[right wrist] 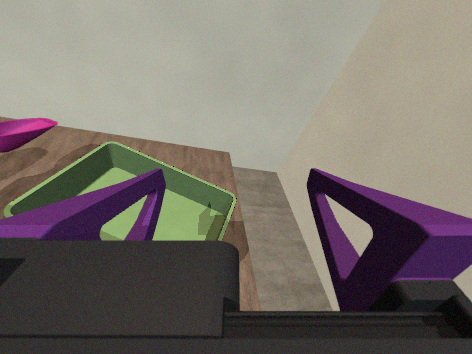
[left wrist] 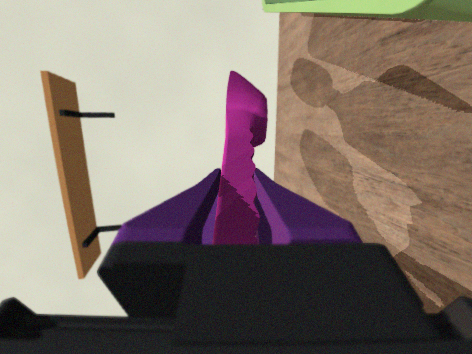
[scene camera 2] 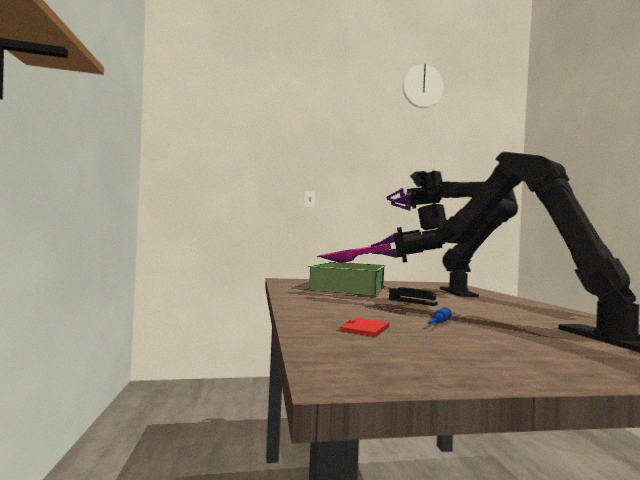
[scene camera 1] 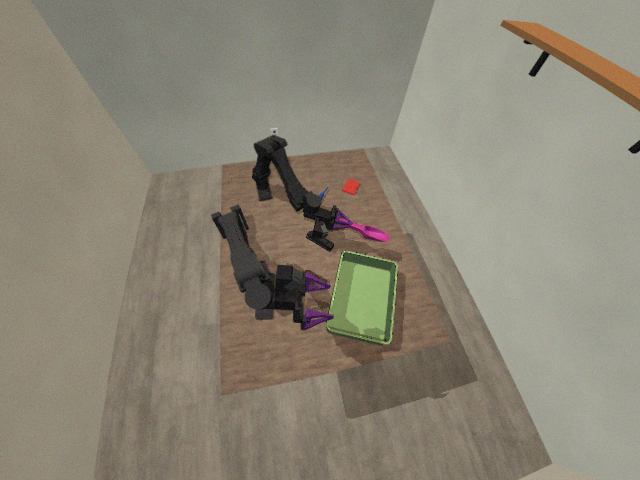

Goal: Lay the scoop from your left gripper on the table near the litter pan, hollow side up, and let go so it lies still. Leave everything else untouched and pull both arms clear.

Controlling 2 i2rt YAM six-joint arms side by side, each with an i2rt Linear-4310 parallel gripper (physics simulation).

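Frame: origin at the left arm's base, x left, y back, z up, level; centimetres.
Where they show: left gripper, between the fingertips: (left wrist: 236,177) (scene camera 2: 371,249) (scene camera 1: 351,224); right gripper, between the fingertips: (right wrist: 236,176) (scene camera 2: 388,200) (scene camera 1: 331,301); left arm's base, origin of its link: (scene camera 2: 616,341) (scene camera 1: 263,187); right arm's base, origin of its link: (scene camera 2: 457,292).
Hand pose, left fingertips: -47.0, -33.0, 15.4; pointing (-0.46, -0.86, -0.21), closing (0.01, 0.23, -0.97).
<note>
Each offset is from my left fingertips to the top centre of the thing, as dx, dy, dz. "spot": to the spot under its first point. Level surfaces: height alone.
The magenta scoop (scene camera 1: 373,232) (scene camera 2: 342,255) (left wrist: 245,112) (right wrist: 25,132) is held in the air above the table @(dz -15.4) (scene camera 1: 268,356) (scene camera 2: 465,372). My left gripper (scene camera 1: 350,221) (scene camera 2: 385,248) (left wrist: 236,177) is shut on its handle. In scene camera 1 the bowl lies above the litter pan and its hollow shows; in scene camera 2 it hangs at a height over the pan's rim, bowl tip to the left. The green litter pan @(-28.0, +3.5, -7.1) (scene camera 1: 368,294) (scene camera 2: 341,279) (right wrist: 172,200) stands on the table. My right gripper (scene camera 1: 331,301) (right wrist: 236,176) is open and empty, beside the pan's left side in scene camera 1.
A red square @(spot: +33.9, -15.1, -14.5) (scene camera 1: 351,186) (scene camera 2: 364,326) and a blue tool @(+31.2, +3.5, -12.7) (scene camera 1: 322,193) (scene camera 2: 440,315) lie on the table, above my left gripper in scene camera 1. A black object @(+4.0, +12.4, -11.4) (scene camera 1: 320,241) (scene camera 2: 412,296) lies on the table near the pan. A wooden shelf (scene camera 1: 578,54) (left wrist: 70,175) is on the wall.
</note>
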